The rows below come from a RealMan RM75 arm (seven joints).
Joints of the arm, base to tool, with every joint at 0 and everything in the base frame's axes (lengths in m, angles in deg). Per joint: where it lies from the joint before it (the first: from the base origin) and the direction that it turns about. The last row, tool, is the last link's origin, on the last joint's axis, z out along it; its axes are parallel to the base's.
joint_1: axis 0 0 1 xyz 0.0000 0.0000 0.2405
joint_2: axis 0 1 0 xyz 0.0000 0.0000 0.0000
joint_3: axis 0 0 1 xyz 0.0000 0.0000 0.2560
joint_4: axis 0 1 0 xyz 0.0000 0.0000 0.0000
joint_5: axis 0 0 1 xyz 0.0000 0.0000 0.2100
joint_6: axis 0 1 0 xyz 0.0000 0.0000 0.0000
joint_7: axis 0 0 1 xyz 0.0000 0.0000 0.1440
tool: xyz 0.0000 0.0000 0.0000
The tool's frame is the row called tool.
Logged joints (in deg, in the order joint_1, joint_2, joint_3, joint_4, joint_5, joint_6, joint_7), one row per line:
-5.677 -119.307 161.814 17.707 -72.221 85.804 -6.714
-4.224 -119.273 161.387 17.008 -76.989 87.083 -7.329
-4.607 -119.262 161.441 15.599 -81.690 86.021 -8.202
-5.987 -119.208 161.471 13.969 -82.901 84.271 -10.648
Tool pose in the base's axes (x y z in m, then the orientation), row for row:
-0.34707 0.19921 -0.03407 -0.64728 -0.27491 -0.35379 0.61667
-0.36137 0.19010 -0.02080 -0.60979 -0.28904 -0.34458 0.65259
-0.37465 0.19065 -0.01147 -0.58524 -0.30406 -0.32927 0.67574
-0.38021 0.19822 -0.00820 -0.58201 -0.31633 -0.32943 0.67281
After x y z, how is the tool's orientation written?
As a quaternion, x y z w.
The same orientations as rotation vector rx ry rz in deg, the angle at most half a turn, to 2 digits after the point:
-85.39 -36.27 -46.67
-79.29 -37.58 -44.81
-75.41 -39.18 -42.42
-75.08 -40.80 -42.49

